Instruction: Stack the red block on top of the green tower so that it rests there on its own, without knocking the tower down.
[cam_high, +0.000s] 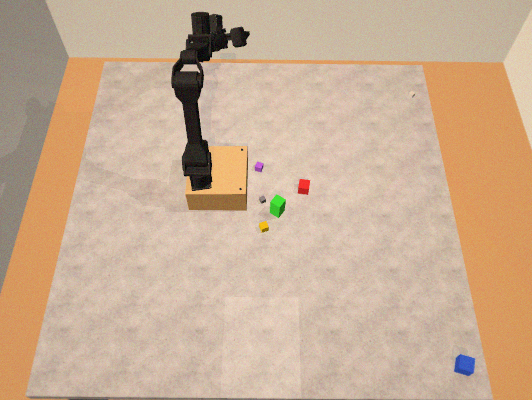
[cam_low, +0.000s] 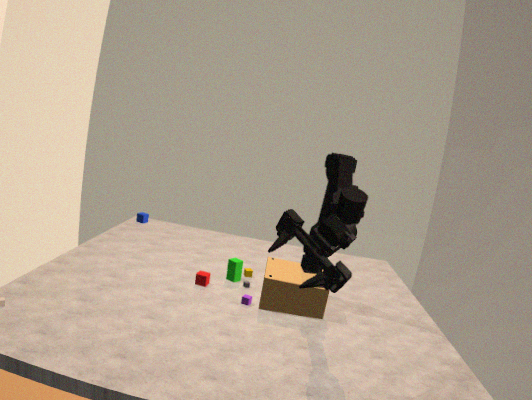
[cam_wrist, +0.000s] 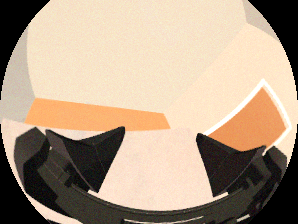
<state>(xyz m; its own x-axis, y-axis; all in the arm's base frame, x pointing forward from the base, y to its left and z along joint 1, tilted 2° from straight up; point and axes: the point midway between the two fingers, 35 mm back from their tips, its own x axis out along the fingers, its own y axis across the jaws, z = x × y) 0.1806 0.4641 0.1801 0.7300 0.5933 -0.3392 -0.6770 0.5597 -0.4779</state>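
My gripper tip is now 51 cm to the left of the red block, 24 cm above it and 14 cm short of it. From my gripper tip the other things lie so: grey block (53 cm to the right, 25 cm below); purple block (40 cm to the right, 25 cm below); yellow block (64 cm to the right, 25 cm below, 2 cm behind).
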